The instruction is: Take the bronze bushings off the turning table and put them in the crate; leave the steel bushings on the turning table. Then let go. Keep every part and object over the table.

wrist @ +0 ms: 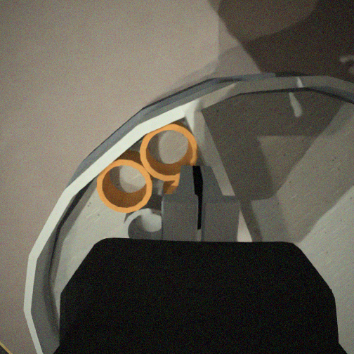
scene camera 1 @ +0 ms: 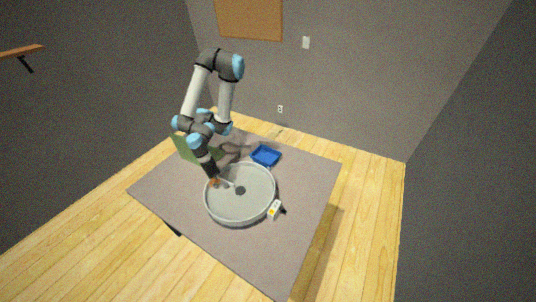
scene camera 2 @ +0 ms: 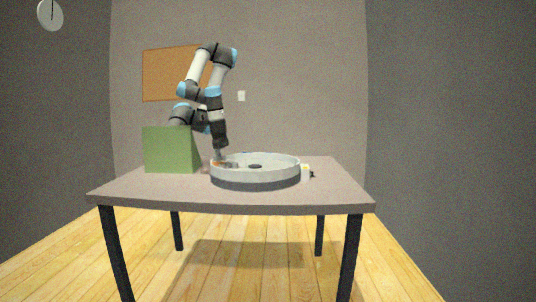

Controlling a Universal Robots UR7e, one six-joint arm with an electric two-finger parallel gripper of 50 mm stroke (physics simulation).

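Where they show: gripper, between the fingertips: (scene camera 1: 216, 178) (scene camera 2: 219, 160); arm's base, origin of its link: (scene camera 2: 173, 136).
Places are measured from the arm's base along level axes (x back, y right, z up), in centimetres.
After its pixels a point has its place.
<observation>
My gripper (scene camera 1: 216, 179) {x -27.1, y 13.8, z -10.1 cm} (scene camera 2: 218, 158) {x -27.1, y 13.8, z -10.1 cm} (wrist: 195, 185) is low inside the turning table (scene camera 1: 239, 223) {x -55.1, y 31.5, z -12.3 cm} (scene camera 2: 255, 175) {x -44.6, y 34.7, z -11.9 cm} (wrist: 107, 156), its fingers nearly together and shut on the wall of a bronze bushing (wrist: 170, 187), mostly hidden by the fingers. Two other bronze bushings stand upright at the rim: one (wrist: 142, 152) just ahead of the fingers, one (wrist: 100, 186) to their left in the wrist view. A grey steel bushing (wrist: 131, 223) stands left of the fingers, partly hidden. The blue crate (scene camera 1: 265, 156) {x -42.1, y -22.6, z -18.3 cm} stands behind the turning table; its inside shows no bushing.
A light guide bar (wrist: 196, 120) runs inward from the rim, right of the bushings in the wrist view. A green block (scene camera 1: 184, 149) {x 6.8, y 5.1, z -5.8 cm} (scene camera 2: 167, 150) {x 2.1, y 5.3, z -6.5 cm} stands to the left of the turning table. A white box with a yellow button (scene camera 1: 274, 210) {x -68.2, y 16.8, z -13.1 cm} (scene camera 2: 305, 172) {x -67.0, y 20.2, z -14.7 cm} sits at its right side.
</observation>
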